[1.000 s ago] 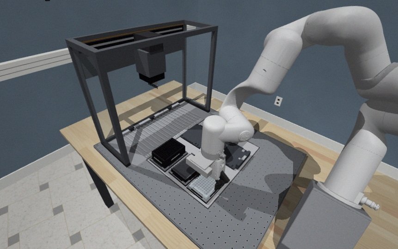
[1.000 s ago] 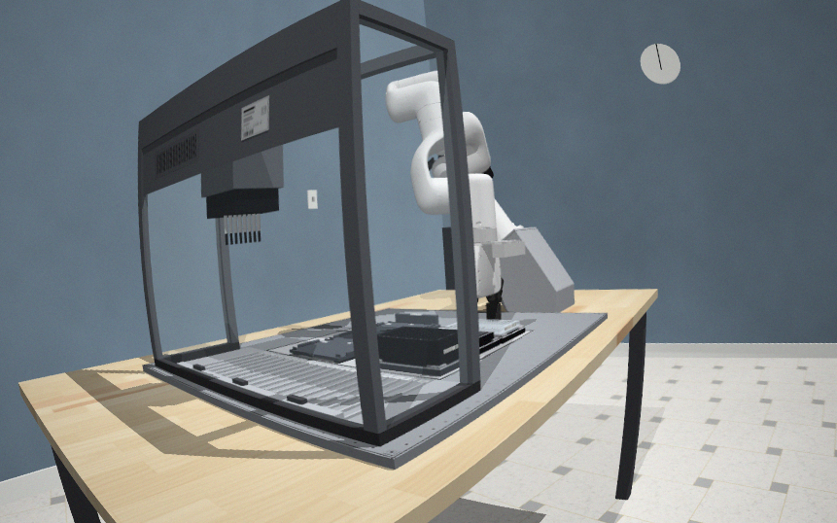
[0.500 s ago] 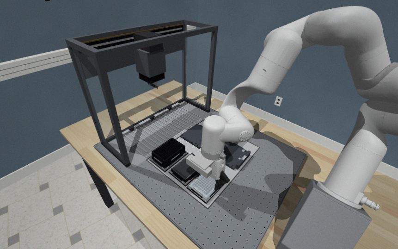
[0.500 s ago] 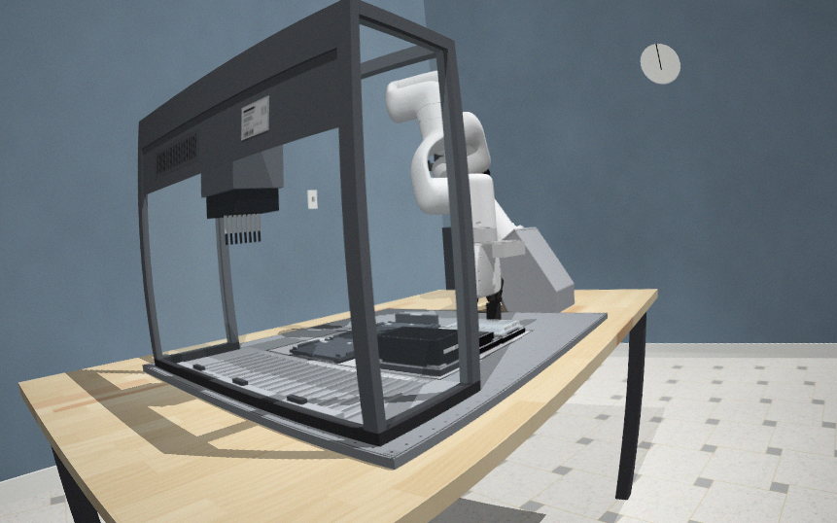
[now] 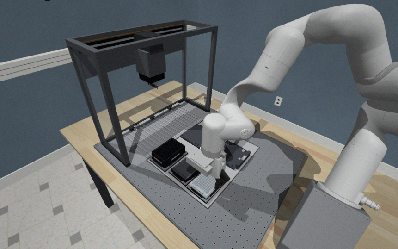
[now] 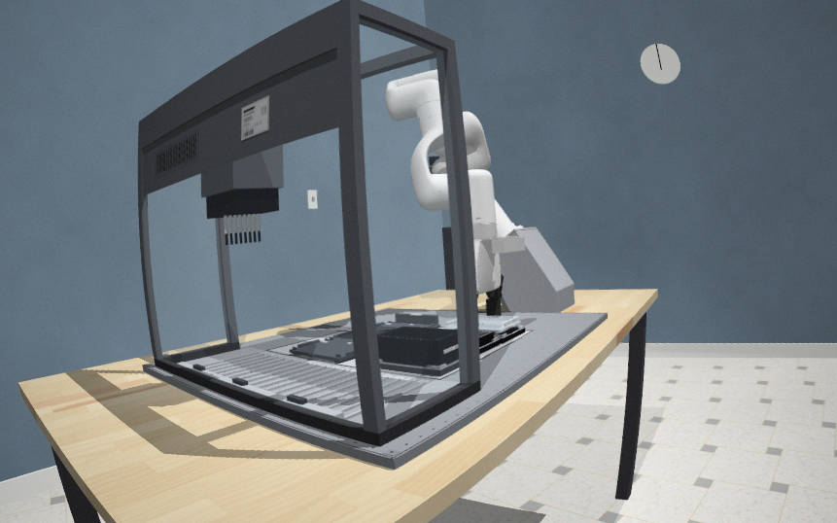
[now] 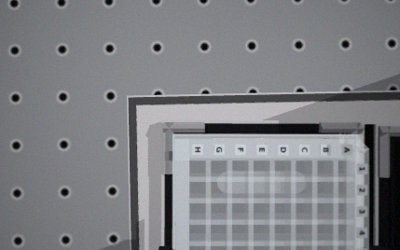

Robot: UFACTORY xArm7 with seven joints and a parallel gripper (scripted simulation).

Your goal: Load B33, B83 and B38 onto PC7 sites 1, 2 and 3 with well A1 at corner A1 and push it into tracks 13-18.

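The nest S1 lies 30 mm below my hand. The rest, counted from my hand: 96-well plate B38: 10 mm below; then nest S3: 210 mm ahead, 40 mm to the left, 30 mm below; then white corner mark: 70 mm ahead, 60 mm to the right, 30 mm below.
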